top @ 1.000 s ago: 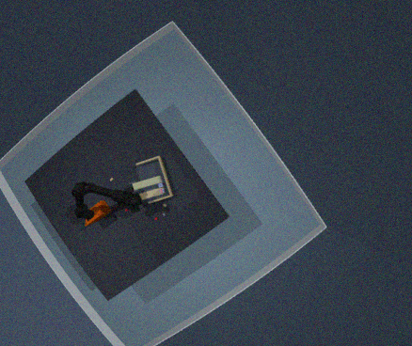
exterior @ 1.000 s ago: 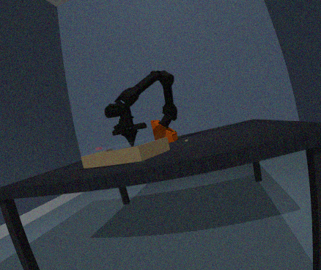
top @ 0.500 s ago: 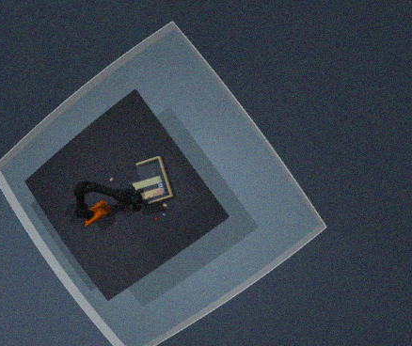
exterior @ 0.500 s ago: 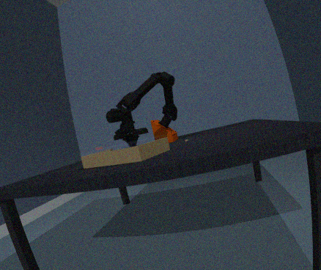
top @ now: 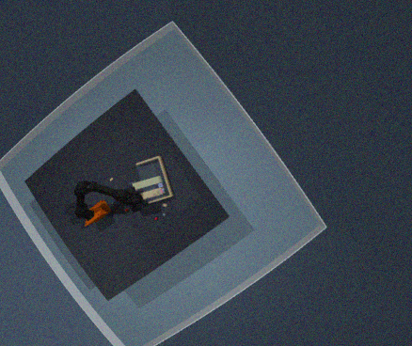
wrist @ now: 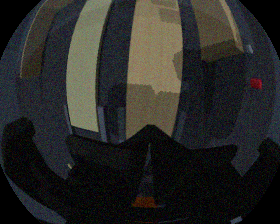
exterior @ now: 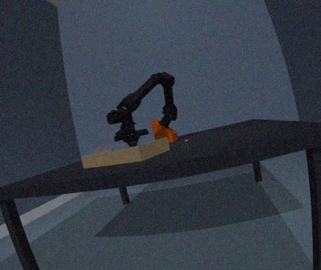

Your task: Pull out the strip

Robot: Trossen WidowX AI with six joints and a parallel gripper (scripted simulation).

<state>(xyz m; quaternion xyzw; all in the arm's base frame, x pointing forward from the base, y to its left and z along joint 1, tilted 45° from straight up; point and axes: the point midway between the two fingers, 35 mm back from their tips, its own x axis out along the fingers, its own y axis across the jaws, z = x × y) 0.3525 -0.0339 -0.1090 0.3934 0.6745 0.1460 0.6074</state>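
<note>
Right now my gripper tip is 9 cm short of the tan strip and 3 cm to the left of it.
</note>
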